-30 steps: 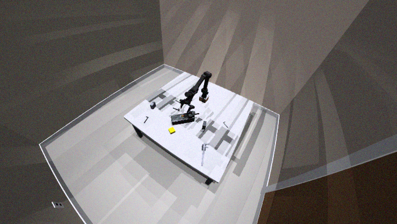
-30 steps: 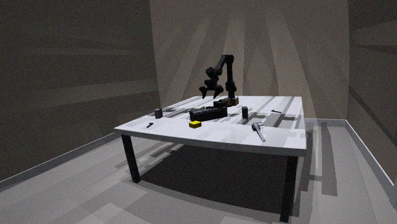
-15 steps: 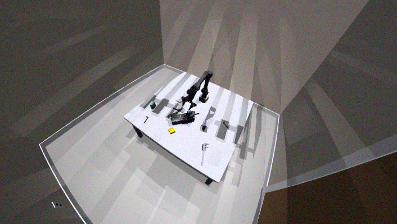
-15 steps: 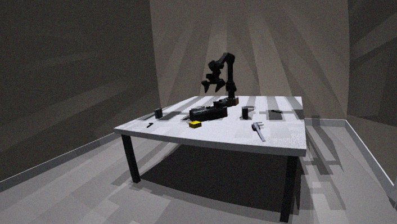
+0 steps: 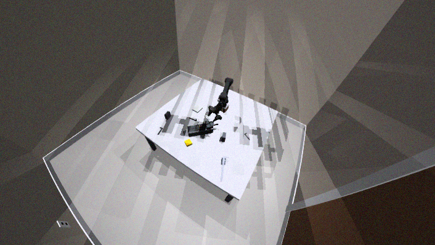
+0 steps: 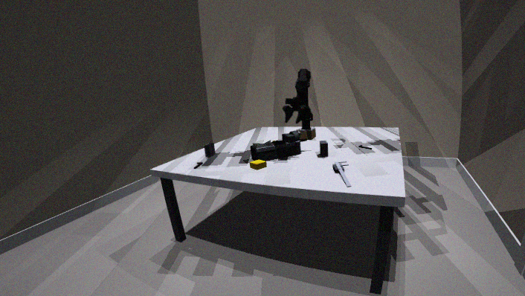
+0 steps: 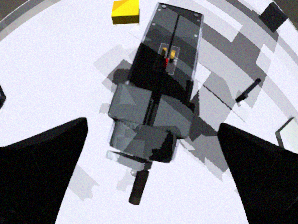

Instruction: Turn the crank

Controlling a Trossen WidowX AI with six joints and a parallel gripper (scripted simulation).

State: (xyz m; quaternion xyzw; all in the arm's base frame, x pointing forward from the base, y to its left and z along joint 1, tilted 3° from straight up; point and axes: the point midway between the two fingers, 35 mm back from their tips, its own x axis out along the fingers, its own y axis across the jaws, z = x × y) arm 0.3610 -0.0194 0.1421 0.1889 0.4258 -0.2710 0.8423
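The dark crank handle is 110 mm below my gripper tip, 50 mm to the left of it and 50 mm behind it. Also, from my gripper tip: yellow block: 260 mm ahead, 160 mm below, 120 mm to the right; red pointer: 90 mm below, 70 mm to the right, 60 mm ahead.
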